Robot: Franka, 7 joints.
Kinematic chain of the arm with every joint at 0, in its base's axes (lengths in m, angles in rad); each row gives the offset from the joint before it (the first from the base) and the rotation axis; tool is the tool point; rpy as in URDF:
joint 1: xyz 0 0 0.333 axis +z
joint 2: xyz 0 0 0 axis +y
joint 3: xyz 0 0 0.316 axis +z
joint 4: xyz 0.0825 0 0 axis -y
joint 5: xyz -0.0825 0 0.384 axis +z
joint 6: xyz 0 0 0 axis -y
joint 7: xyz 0.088 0 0 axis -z
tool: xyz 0 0 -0.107 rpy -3.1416 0 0
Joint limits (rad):
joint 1: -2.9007..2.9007
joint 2: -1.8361..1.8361
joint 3: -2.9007..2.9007
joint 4: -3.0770..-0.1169
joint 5: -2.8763..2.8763
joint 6: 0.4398..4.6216
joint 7: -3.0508..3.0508
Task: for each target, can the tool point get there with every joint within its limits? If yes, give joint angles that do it. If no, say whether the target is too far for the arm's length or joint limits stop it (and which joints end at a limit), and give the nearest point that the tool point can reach.
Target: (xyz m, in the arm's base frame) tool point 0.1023 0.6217 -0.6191
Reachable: no: too far | nearest point 0.0807 0.4903 -0.3159 | short by 0.331 m
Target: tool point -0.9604 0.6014 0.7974
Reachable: no: too far | nearest point -0.6728 0.4213 0.6583 | short by 0.367 m
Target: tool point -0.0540 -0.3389 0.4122
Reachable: yes | joints -0.6765 -0.5409 -0.7405 -2.4617 2.3568 3.7450 0.1422
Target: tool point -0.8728 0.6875 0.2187
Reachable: no: too far | nearest point -0.6704 0.5281 0.2452 | short by 0.259 m
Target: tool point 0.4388 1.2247 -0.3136
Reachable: no: too far | nearest point 0.2591 0.7232 -0.0488 | short by 0.595 m
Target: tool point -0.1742 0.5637 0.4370
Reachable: yes | joints 0.1045 -1.0998 1.5365 -2.0242 2.1799 2.6383 2.2886
